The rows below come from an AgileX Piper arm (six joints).
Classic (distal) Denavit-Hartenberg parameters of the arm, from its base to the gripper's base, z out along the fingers. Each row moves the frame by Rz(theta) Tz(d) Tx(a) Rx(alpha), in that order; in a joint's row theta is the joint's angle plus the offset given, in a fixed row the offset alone. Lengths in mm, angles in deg.
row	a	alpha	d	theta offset
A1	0	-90	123	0
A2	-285.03	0	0	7.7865
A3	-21.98	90	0	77.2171
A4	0	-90	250.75	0
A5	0	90	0	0
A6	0	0	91	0
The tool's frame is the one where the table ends.
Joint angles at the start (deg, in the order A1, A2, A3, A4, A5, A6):
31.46 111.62 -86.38 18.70 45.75 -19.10
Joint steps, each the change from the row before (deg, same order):
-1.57 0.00 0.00 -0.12 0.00 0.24
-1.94 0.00 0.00 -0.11 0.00 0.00
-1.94 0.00 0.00 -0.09 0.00 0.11
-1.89 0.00 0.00 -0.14 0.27 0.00
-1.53 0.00 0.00 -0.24 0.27 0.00
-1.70 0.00 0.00 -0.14 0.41 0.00
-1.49 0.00 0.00 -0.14 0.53 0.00
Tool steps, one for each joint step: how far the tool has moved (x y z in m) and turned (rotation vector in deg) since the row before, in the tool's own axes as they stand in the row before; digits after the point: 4 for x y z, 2 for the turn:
0.0008 -0.0114 -0.0025 0.79 -0.23 1.54
0.0010 -0.0140 -0.0031 0.95 -0.29 1.63
0.0010 -0.0140 -0.0030 0.93 -0.29 1.75
0.0014 -0.0136 -0.0029 0.85 -0.01 1.57
0.0013 -0.0111 -0.0024 0.75 0.07 1.18
0.0016 -0.0121 -0.0026 0.71 0.15 1.41
0.0017 -0.0105 -0.0023 0.57 0.30 1.23

